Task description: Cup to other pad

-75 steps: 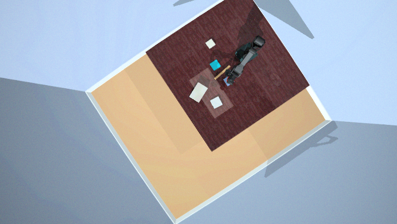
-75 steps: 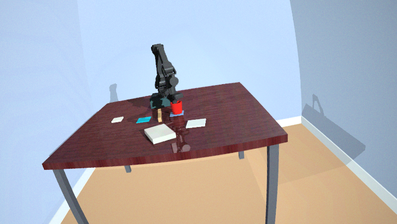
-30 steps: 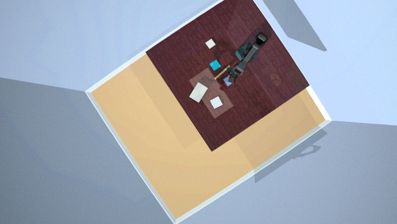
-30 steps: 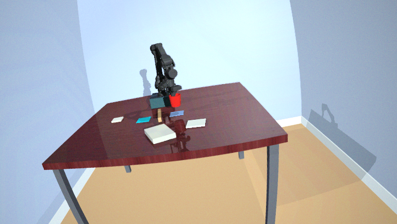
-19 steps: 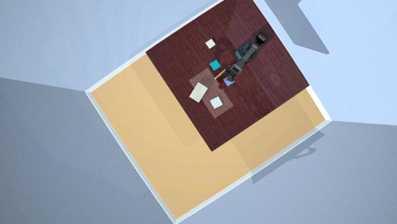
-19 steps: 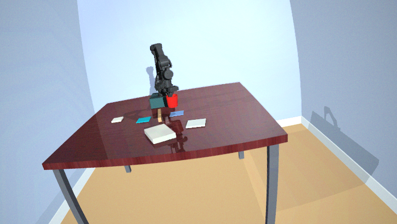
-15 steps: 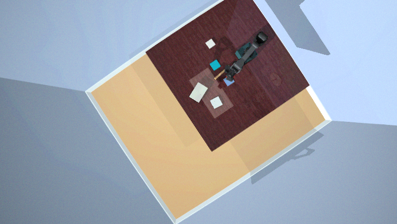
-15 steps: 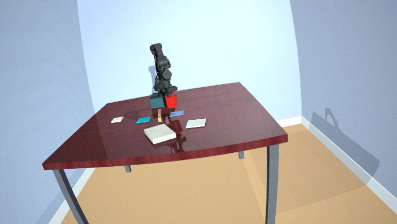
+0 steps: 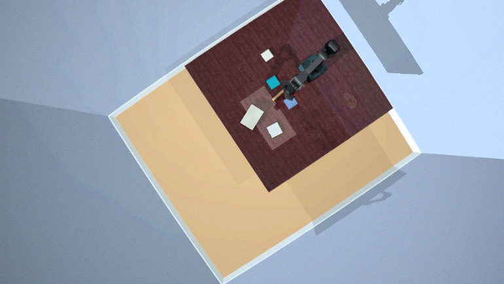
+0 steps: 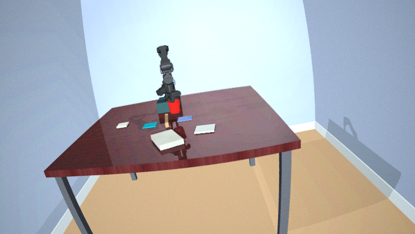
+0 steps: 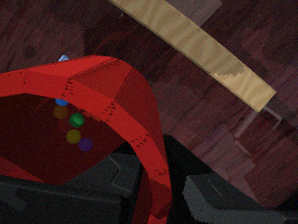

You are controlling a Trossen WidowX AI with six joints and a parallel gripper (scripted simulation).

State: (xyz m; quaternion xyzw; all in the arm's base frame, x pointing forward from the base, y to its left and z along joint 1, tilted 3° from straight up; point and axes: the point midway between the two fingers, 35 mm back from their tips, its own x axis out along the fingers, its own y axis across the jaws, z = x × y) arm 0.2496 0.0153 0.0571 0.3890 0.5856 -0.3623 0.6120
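The cyan pad lies 160 mm to the right of my gripper tip, 90 mm below it and 30 mm ahead of it. The rest, counted from my gripper tip: wooden stick (80 mm below, 50 mm to the right, 30 mm ahead); then blue pad (90 mm below, 60 mm to the left, 30 mm ahead); then red cup (30 mm ahead, 10 mm to the left).
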